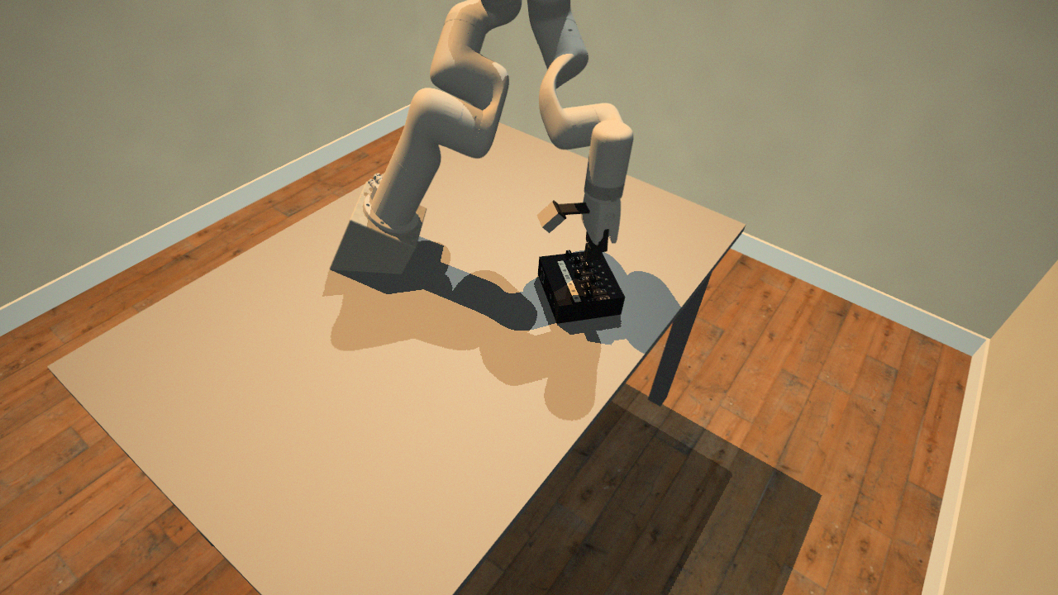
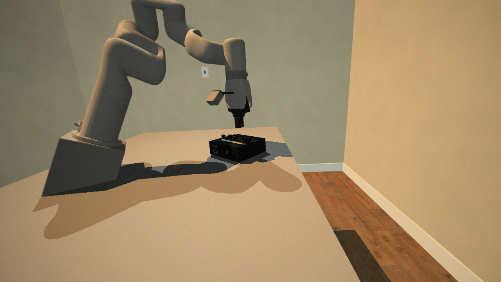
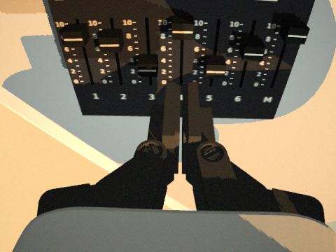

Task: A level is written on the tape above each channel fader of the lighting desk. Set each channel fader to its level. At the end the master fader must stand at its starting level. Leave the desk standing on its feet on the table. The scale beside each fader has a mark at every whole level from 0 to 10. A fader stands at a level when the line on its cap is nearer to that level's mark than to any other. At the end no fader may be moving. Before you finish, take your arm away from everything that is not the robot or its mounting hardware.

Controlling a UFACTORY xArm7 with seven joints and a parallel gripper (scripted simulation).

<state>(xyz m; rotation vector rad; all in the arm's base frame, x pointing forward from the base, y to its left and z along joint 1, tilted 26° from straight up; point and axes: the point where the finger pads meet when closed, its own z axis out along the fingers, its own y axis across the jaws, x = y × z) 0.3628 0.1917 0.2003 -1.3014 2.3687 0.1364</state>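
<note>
My hand is 5 cm above the channel 3 fader cap, 2 cm short of it and 1 cm to the left of it. The rest, counted from my hand: channel 6 fader cap 5 cm below, 4 cm behind, 1 cm to the left; then channel 5 fader cap 5 cm below, 2 cm behind, 1 cm to the left; then channel 4 fader cap 5 cm below, 2 cm to the right, 1 cm behind.
</note>
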